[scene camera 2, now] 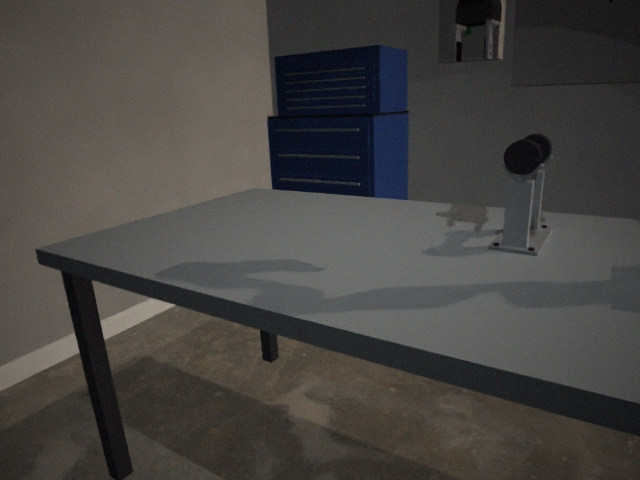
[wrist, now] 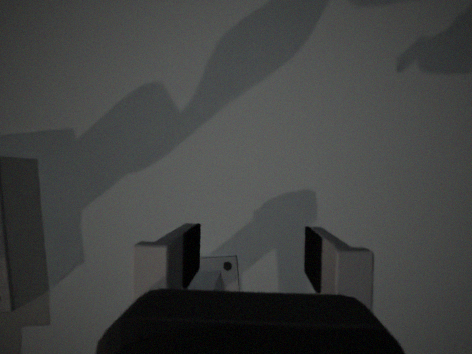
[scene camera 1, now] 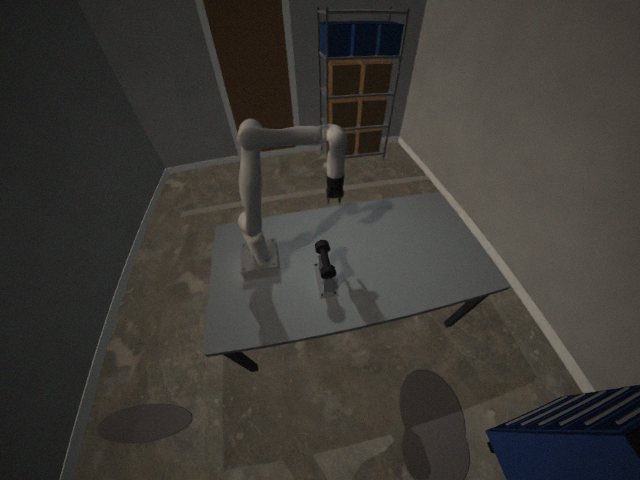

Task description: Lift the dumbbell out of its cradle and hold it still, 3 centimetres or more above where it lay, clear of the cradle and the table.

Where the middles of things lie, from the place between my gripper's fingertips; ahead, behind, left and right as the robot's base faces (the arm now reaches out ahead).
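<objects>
With the dumbbell (scene camera 2: 522,157), my hand is 190 mm above it, 170 mm to the left of it and 120 mm past it. The grey cradle (wrist: 220,273) is 300 mm below my hand, 170 mm to the right of it and 120 mm behind it. Going by their middles, the dumbbell is the nearest to my hand of the things named here.
</objects>
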